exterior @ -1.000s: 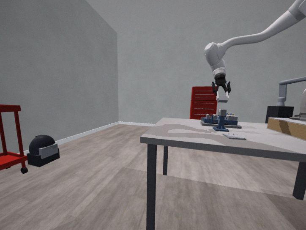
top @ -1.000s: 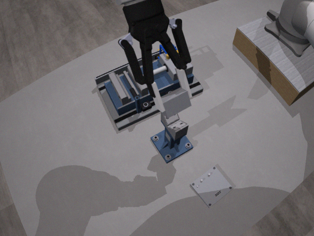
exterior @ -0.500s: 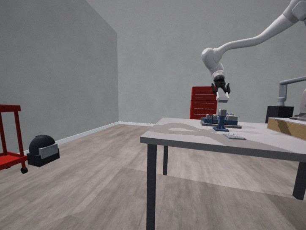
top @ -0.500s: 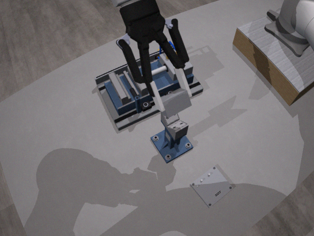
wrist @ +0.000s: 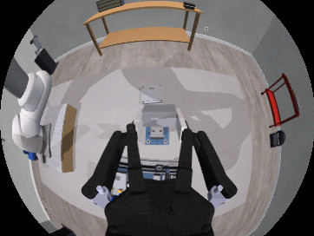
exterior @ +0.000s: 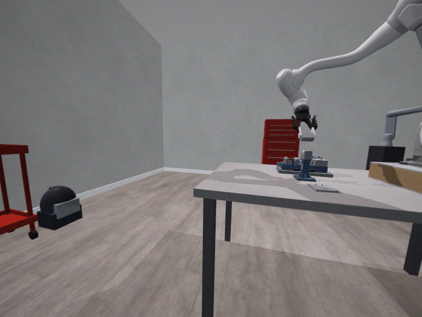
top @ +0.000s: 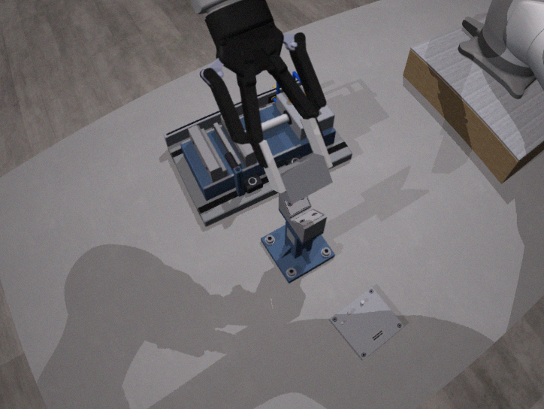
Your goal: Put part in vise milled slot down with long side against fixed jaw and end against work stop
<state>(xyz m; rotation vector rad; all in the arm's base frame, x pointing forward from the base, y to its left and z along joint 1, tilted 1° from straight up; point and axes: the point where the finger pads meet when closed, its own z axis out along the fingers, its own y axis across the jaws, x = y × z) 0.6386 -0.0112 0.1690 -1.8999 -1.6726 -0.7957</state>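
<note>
My hand is 20 mm to the right of the part and 30 mm above it. Round my hand: work stop (10 mm ahead, 140 mm to the right, 170 mm below); moving jaw (30 mm behind, 180 mm to the right, 180 mm below); blue post (10 mm ahead, 110 mm to the right, 200 mm below).
</note>
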